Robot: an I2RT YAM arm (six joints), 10 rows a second.
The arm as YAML. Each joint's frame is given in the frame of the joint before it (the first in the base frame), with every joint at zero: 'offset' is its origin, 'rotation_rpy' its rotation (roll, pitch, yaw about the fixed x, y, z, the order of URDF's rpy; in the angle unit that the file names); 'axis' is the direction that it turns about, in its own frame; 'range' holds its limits. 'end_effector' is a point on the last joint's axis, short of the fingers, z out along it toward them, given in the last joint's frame.
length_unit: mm
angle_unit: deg
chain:
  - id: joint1
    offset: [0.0, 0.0, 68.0]
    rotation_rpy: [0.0, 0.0, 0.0]
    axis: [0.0, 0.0, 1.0]
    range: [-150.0, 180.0]
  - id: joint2
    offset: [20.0, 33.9, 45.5]
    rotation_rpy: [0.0, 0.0, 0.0]
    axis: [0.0, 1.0, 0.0]
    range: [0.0, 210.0]
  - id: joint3
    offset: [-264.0, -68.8, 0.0]
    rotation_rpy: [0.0, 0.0, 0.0]
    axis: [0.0, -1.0, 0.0]
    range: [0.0, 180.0]
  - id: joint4
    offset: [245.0, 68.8, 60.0]
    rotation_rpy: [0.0, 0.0, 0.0]
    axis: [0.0, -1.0, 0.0]
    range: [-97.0, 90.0]
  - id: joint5
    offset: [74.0, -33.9, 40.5]
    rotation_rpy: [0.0, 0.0, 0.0]
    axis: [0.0, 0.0, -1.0]
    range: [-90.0, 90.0]
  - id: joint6
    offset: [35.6, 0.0, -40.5]
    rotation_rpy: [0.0, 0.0, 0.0]
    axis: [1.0, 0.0, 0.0]
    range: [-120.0, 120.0]
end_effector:
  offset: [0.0, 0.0, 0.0]
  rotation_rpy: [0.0, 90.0, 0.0]
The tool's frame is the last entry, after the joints.
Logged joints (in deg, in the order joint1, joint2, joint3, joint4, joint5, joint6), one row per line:
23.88 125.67 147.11 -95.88 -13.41 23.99
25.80 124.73 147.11 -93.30 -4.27 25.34
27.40 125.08 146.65 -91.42 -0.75 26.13
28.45 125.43 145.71 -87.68 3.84 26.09
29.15 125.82 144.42 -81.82 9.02 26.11
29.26 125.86 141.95 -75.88 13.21 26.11
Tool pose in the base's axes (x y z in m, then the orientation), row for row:
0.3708 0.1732 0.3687 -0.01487 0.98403 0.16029 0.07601
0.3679 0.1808 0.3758 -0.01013 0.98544 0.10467 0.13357
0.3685 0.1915 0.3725 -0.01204 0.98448 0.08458 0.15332
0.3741 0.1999 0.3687 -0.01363 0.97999 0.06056 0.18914
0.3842 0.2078 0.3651 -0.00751 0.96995 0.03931 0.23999
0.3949 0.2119 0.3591 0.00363 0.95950 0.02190 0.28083
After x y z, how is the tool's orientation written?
As a quaternion, x y z w.
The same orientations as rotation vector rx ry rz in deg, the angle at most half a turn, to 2 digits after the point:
-2.55 169.03 27.53
-1.68 163.72 17.39
-1.98 161.75 13.90
-2.20 157.88 9.76
-1.18 152.10 6.16
0.56 147.34 3.36

